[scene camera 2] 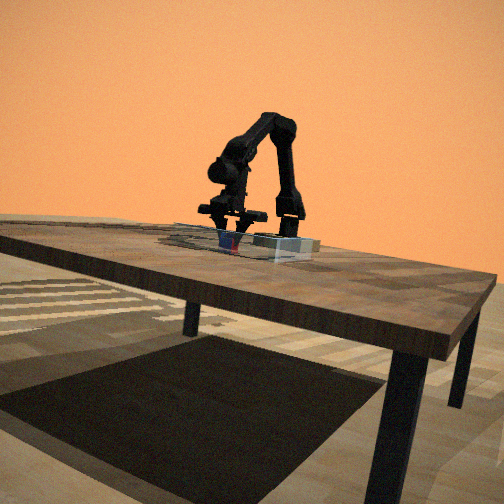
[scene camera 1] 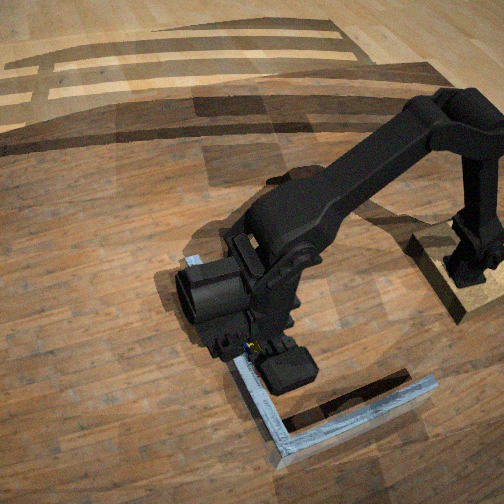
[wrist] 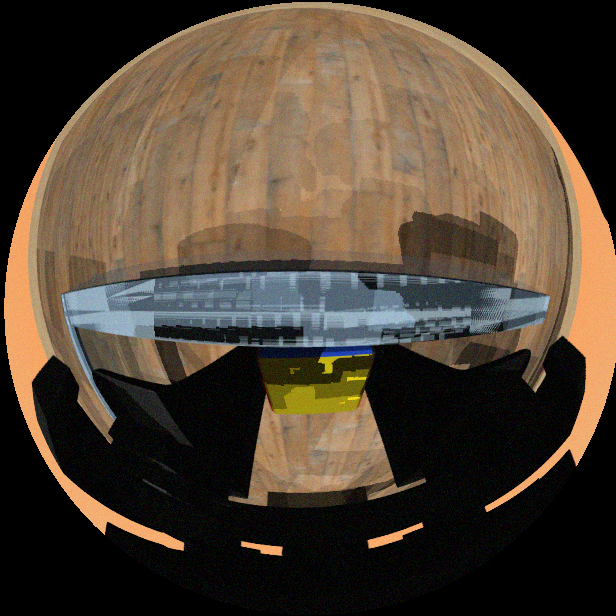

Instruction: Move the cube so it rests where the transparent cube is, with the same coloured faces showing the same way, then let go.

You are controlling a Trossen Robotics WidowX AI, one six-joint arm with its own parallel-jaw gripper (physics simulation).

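The cube (scene camera 1: 254,347) (scene camera 2: 229,242) (wrist: 314,383) sits between my fingers, low at the table top and close against the inner side of the grey L-shaped wall (scene camera 1: 350,417) (scene camera 2: 290,248) (wrist: 229,310). It shows a yellow face towards the wrist camera with a blue strip above, and blue and red faces in scene camera 2. My gripper (scene camera 1: 255,353) (scene camera 2: 231,231) (wrist: 314,396) is shut on the cube. I cannot make out the transparent cube apart from the held cube. The arm hides most of the cube in scene camera 1.
The arm's base stands on a pale wooden block (scene camera 1: 475,300) at the right. The wall's short leg runs right from its corner (scene camera 1: 285,447). The wooden table (scene camera 2: 350,300) has edges far from the gripper.
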